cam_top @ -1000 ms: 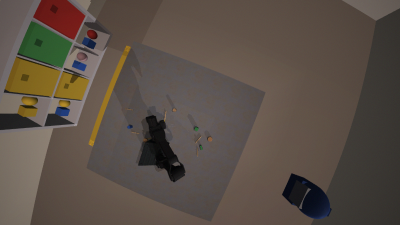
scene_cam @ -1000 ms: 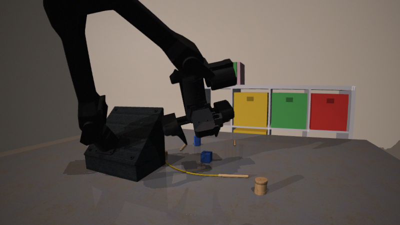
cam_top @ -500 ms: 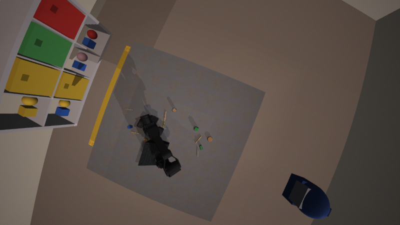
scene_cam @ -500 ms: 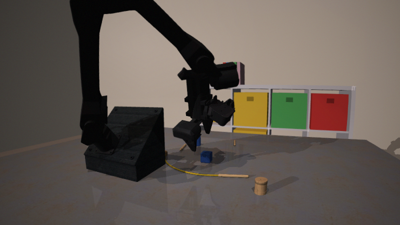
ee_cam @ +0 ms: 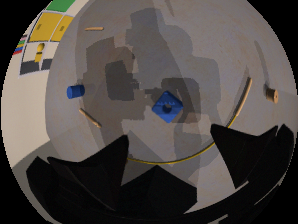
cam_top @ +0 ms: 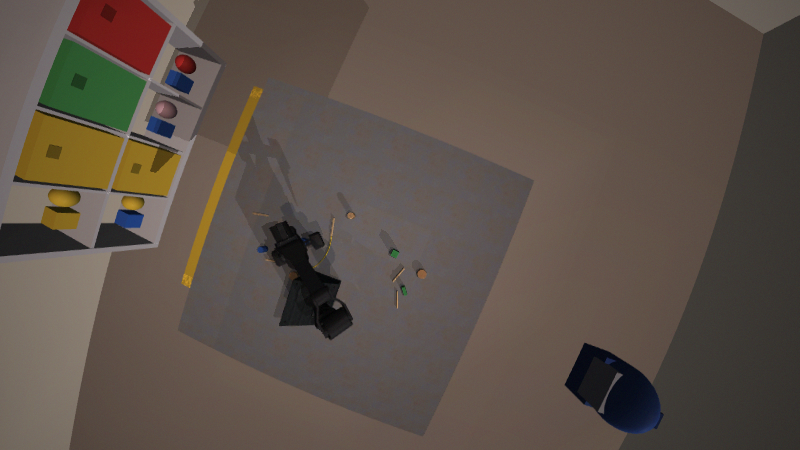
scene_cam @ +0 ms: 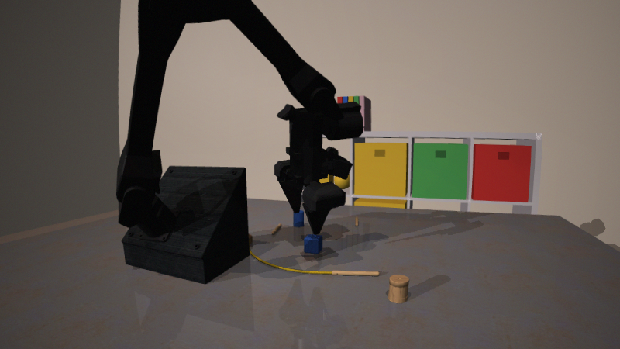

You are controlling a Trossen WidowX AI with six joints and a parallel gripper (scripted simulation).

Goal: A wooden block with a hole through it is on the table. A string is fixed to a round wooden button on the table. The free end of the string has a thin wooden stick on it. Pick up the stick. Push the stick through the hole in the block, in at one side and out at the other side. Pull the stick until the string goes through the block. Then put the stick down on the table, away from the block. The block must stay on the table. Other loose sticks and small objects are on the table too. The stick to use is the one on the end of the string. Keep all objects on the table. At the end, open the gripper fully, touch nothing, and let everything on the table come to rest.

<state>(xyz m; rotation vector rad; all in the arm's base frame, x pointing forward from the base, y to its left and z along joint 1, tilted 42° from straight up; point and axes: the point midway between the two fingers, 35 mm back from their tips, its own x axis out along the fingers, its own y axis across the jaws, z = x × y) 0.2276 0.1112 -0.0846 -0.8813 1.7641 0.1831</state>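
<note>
The blue block is 5 cm below my gripper tip, 2 cm to the left of it and 1 cm ahead of it. From my gripper tip the other things lie so: blue cylinder 19 cm to the left, 8 cm behind, 4 cm below; then wooden cylinder 18 cm ahead, 15 cm to the right, 5 cm below.
</note>
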